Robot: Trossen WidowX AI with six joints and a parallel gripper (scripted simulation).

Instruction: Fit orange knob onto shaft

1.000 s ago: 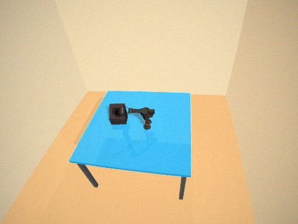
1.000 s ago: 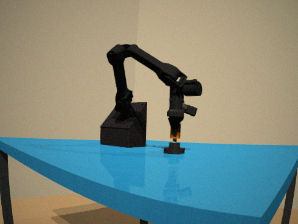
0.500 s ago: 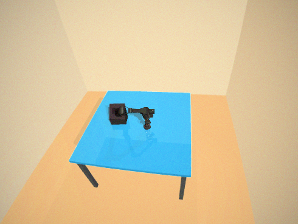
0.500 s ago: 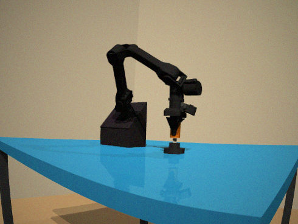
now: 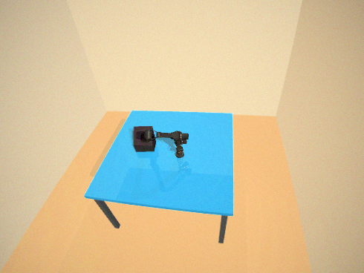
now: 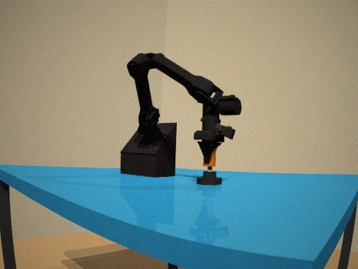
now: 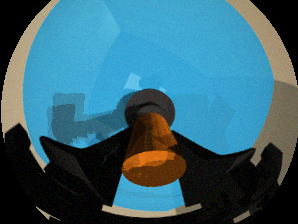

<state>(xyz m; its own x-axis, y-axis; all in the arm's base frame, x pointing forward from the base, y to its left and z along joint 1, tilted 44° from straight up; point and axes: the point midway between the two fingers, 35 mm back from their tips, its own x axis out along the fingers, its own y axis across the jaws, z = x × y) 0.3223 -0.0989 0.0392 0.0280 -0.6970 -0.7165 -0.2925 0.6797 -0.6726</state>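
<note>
The orange knob lies 3 cm above my gripper tip. Also, from my gripper tip: round pedestal: 4 cm below.
</note>
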